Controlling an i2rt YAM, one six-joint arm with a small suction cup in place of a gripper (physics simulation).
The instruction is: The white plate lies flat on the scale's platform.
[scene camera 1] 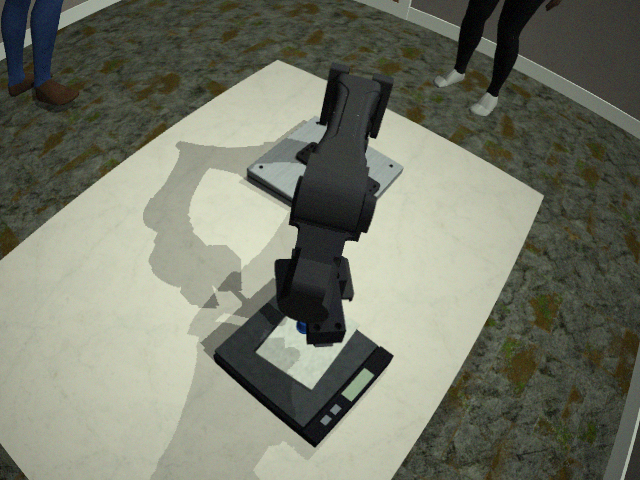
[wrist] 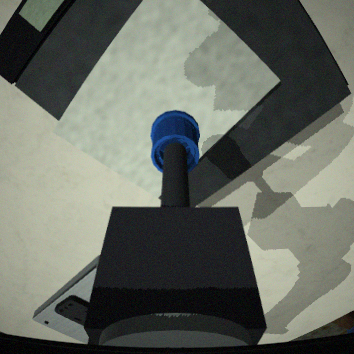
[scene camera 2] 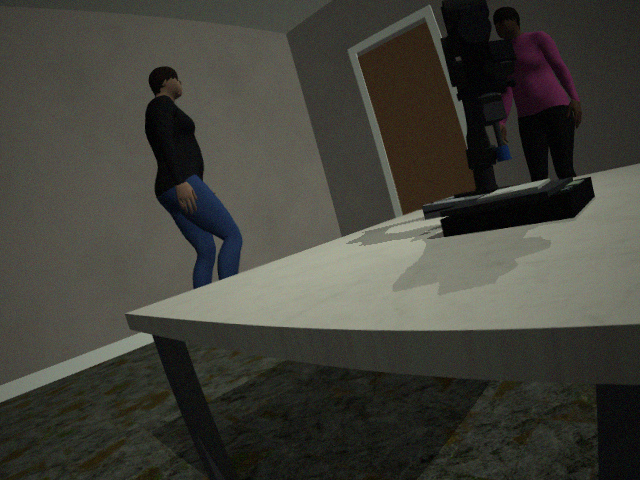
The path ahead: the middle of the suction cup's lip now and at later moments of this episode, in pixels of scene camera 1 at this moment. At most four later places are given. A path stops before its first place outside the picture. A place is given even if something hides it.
My suction cup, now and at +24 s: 305, 323; 272, 179
